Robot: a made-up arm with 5 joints.
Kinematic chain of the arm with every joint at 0, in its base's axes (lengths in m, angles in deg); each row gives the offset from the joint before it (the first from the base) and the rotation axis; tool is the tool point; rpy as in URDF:
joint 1: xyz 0 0 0.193 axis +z
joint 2: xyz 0 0 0 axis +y
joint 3: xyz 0.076 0 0.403 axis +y
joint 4: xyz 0.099 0 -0.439 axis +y
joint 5: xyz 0.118 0 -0.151 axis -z
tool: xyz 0 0 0 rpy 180 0 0
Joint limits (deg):
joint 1: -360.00..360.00
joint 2: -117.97..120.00
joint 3: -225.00..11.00
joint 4: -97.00..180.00
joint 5: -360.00..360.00
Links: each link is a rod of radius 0.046 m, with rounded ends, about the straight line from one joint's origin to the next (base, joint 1, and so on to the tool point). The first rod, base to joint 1, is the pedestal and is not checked.
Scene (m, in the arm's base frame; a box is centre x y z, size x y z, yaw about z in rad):
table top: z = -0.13
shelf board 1: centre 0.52 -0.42 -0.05 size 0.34 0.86 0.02 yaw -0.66
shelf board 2: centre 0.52 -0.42 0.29 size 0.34 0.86 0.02 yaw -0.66
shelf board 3: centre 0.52 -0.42 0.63 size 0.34 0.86 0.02 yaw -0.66
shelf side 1: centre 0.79 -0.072 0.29 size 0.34 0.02 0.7 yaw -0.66
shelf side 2: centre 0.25 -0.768 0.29 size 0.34 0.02 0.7 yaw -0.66
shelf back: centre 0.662 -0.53 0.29 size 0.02 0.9 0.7 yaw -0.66
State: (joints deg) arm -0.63 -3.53 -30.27 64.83 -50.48
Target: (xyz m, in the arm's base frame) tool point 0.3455 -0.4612 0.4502
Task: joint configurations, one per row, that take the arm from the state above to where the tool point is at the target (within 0.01 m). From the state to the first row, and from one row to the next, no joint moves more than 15 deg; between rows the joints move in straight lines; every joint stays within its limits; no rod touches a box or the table.
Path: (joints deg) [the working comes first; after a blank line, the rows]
Joints at the target: -53.16 -14.66 -57.35 55.22 -50.48
Straight joint move there: touches shelf board 2.

1: -14.97 -13.37 -23.95 65.87 -54.24
2: -29.31 -23.21 -17.64 66.90 -57.99
3: -43.65 -33.05 -11.32 67.94 -61.75
4: -57.99 -42.89 -5.00 68.98 -65.51
5: -72.33 -52.73 1.31 70.01 -69.26
6: -67.54 -43.21 -13.35 66.32 -64.57
7: -62.75 -33.69 -28.02 62.62 -59.87
8: -57.95 -24.17 -42.69 58.92 -55.18
9: -53.16 -14.66 -57.35 55.22 -50.48

